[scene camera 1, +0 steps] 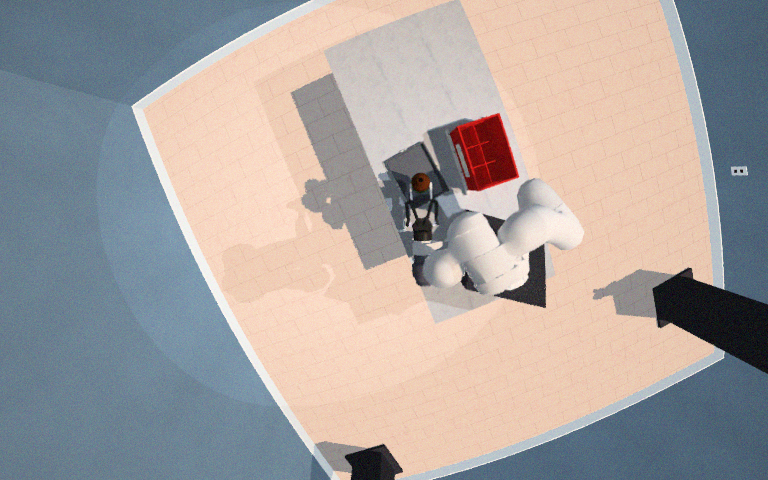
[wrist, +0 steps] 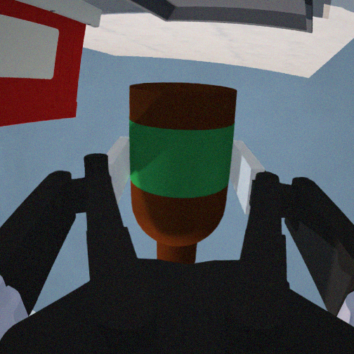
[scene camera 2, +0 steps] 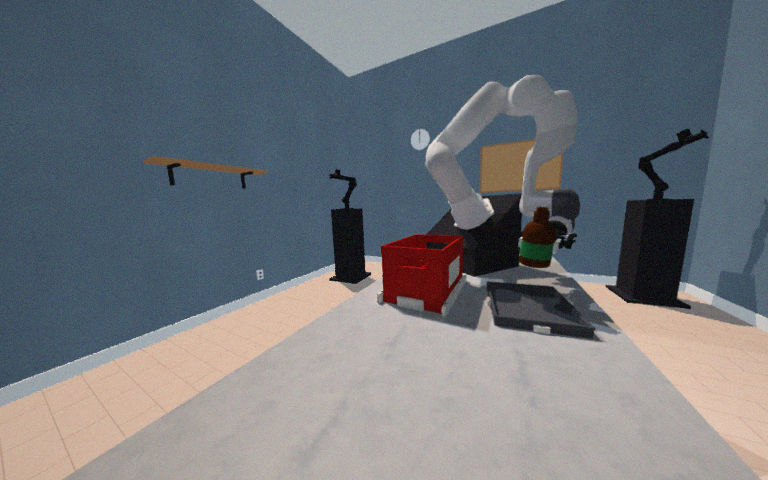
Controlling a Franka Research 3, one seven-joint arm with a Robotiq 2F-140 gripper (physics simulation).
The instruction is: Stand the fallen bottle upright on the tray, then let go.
In view: my gripper (scene camera 1: pixel 420 183).
My gripper also shows in the wrist view (wrist: pixel 180 155).
